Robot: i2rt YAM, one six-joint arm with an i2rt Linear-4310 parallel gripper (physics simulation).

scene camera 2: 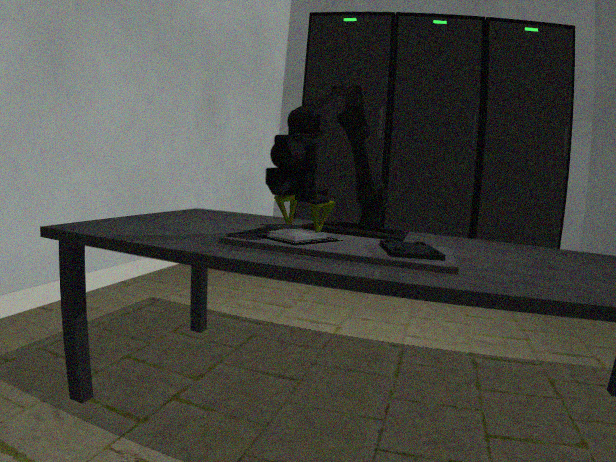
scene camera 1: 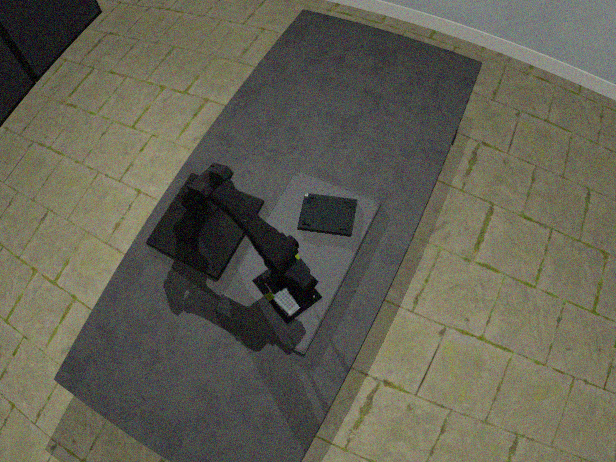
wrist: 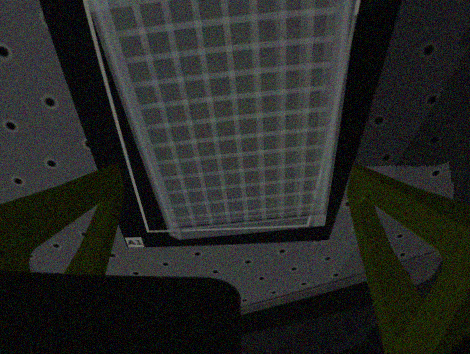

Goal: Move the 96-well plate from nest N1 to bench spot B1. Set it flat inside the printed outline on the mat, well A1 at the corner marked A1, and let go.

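Places are measured from the arm's base along level axes (x ahead, y down, z left), in centimetres.
Pixels of known places: gripper, fingertip midpoint: (scene camera 2: 302, 228) (wrist: 235, 177); arm's base at its link origin: (scene camera 2: 368, 229) (scene camera 1: 202, 212).
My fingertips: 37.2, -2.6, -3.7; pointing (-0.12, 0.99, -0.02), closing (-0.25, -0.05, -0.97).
Note:
Ahead of a thing's pixels: the offset from my fingertips to its middle, as dx, dy, dz. "spot": to the spot under its first point. Level surfaces: height alone.
The clear 96-well plate {+1.3, +1.6, -0.5} (scene camera 1: 287, 302) (scene camera 2: 295, 235) (wrist: 235, 110) lies, apparently flat, on the black mat {dy +2.3} (scene camera 1: 310, 301) (wrist: 367, 60). In the wrist view the printed outline {spot: -4.9, +2.2, +5.7} (wrist: 160, 231) shows with a gap along the plate's left side, while the plate overlaps the line at the near edge and on the right. The A1 label {spot: -5.4, +2.3, +7.7} (wrist: 134, 242) is near the plate's near-left corner; which well is A1 cannot be read. My gripper (scene camera 2: 304, 227) (wrist: 235, 177) is open, its yellow fingers apart at either side above the plate. In scene view 1 the arm hides part of the plate.
The dark nest block {-4.1, +1.6, +26.1} (scene camera 1: 327, 215) (scene camera 2: 412, 250) stands on the same grey perforated board {-2.8, +3.1, +10.6} (scene camera 1: 325, 252) (scene camera 2: 365, 254), with no plate on it. The arm's dark base plate (scene camera 1: 165, 232) is on the table {dy +3.7} (scene camera 1: 350, 100) beside the board. Dark cabinets (scene camera 2: 435, 125) stand behind the table.

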